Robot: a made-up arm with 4 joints. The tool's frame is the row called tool.
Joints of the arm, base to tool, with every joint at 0 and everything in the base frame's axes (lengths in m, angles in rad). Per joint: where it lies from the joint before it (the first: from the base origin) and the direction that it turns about. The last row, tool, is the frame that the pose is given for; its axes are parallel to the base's.
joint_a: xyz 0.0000 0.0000 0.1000 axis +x
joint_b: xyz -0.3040 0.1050 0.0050 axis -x
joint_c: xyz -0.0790 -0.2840 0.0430 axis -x
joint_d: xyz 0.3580 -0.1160 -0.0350 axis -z
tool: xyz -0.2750 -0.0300 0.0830
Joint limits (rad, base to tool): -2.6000..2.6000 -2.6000..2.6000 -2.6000..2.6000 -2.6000..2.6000
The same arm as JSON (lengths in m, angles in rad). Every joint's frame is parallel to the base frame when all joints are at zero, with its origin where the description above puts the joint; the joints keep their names.
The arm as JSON. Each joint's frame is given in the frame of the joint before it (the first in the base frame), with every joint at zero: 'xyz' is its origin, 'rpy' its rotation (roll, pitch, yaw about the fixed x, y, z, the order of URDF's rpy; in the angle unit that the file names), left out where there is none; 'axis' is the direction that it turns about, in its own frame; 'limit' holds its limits. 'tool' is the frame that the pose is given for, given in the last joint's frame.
{"units": {"length": "m", "angle": "rad"}, "joints": [{"name": "joint_a", "type": "revolute", "origin": {"xyz": [0.0, 0.0, 0.1]}, "axis": "+x", "limit": {"lower": -2.6, "upper": 2.6}}, {"name": "joint_b", "type": "revolute", "origin": {"xyz": [-0.304, 0.105, 0.005]}, "axis": "-x", "limit": {"lower": -2.6, "upper": 2.6}}, {"name": "joint_c", "type": "revolute", "origin": {"xyz": [-0.079, -0.284, 0.043]}, "axis": "-x", "limit": {"lower": -2.6, "upper": 2.6}}, {"name": "joint_d", "type": "revolute", "origin": {"xyz": [0.358, -0.116, -0.035]}, "axis": "-z", "limit": {"lower": -2.6, "upper": 2.6}}], "tool": {"origin": {"xyz": [-0.275, -0.03, 0.083]}}}
